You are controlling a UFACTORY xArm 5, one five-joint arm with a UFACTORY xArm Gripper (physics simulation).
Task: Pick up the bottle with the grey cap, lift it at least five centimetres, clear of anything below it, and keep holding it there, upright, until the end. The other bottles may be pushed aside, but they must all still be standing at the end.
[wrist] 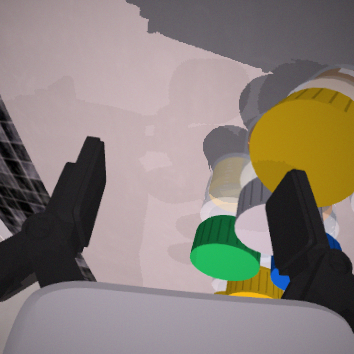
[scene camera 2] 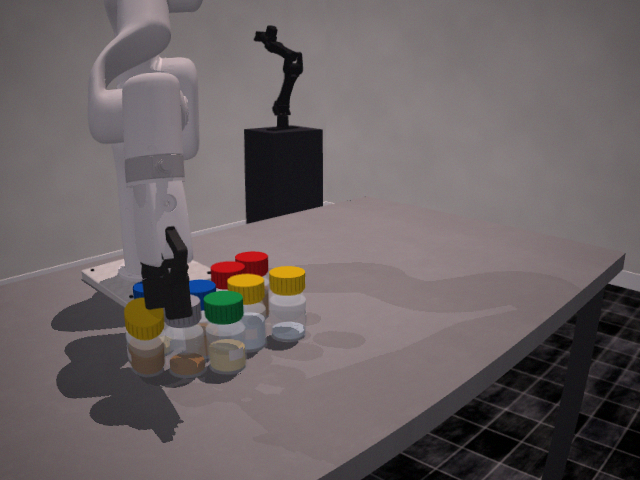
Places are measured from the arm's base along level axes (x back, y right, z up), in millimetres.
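Pixels of known places: gripper, fingertip midpoint: (wrist: 193,173) (scene camera 2: 167,312).
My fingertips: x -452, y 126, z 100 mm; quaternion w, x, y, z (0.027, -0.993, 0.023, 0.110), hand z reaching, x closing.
For each thing: its top centre in the pictures, then the offset to it from my fingertips. Level surfaces: height alone.
- bottle with the grey cap, top centre: (wrist: 277,231) (scene camera 2: 180,301) dx +59, dy -42, dz -13 mm
- dark-yellow-capped bottle, top centre: (wrist: 343,191) (scene camera 2: 140,298) dx +67, dy +14, dz -1 mm
- green-capped bottle, top centre: (wrist: 223,263) (scene camera 2: 223,297) dx +38, dy -97, dz -13 mm
- table, surface height: dz -118 mm
The bottle with the grey cap (scene camera 2: 187,342) (wrist: 252,225) stands upright in the front row, with some orange-brown content low inside. It stands between the dark-yellow-capped bottle (scene camera 2: 144,322) (wrist: 300,145) and the green-capped bottle (scene camera 2: 223,307) (wrist: 225,261). My gripper (scene camera 2: 166,310) (wrist: 193,173) is open and empty, its fingers pointing down at about cap height. In the scene view a finger hides part of the grey cap. In the wrist view the right finger covers the grey cap's right part, and the green cap shows between the fingers.
Behind the front row stand bottles with blue caps (scene camera 2: 201,292) (wrist: 280,276), bright yellow caps (scene camera 2: 246,289) (scene camera 2: 287,281) and red caps (scene camera 2: 227,274) (scene camera 2: 251,263), close together. The table (scene camera 2: 439,335) has its edge at the right. A black pedestal (scene camera 2: 283,175) with a small arm stands beyond.
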